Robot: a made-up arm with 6 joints.
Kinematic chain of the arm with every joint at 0, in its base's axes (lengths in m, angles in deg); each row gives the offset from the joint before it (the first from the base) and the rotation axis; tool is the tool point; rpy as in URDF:
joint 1: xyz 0 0 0.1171 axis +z
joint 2: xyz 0 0 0 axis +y
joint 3: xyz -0.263 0 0.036 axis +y
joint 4: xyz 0.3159 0 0.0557 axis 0.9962 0 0.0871
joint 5: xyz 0 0 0 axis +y
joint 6: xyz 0.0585 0 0.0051 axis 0.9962 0 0.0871
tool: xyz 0 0 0 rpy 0 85 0
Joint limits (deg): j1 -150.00..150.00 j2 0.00..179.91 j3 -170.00..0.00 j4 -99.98..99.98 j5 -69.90..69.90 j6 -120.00..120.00
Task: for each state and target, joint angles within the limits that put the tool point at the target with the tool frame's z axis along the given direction. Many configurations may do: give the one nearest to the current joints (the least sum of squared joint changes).
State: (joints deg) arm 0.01 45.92 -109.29 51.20 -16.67 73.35
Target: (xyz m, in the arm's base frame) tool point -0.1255 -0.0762 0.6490 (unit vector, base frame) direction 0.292 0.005 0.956
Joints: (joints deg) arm 28.21 29.00 -99.91 98.07 -7.76 73.36
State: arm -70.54 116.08 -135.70 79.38 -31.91 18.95
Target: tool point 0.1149 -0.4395 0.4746 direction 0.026 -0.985 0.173
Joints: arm -73.46 102.70 -110.62 99.79 -15.02 18.96
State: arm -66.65 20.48 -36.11 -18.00 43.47 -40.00
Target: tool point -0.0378 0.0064 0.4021 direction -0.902 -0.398 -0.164
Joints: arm -117.04 6.38 -42.10 -44.97 61.79 -40.00
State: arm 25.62 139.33 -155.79 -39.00 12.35 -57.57
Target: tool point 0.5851 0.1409 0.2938 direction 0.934 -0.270 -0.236
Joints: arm 16.47 148.93 -154.42 -53.96 40.35 -57.57
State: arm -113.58 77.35 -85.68 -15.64 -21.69 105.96
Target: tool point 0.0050 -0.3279 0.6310 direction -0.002 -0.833 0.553
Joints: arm -88.95 92.07 -125.35 -11.89 4.79 105.96
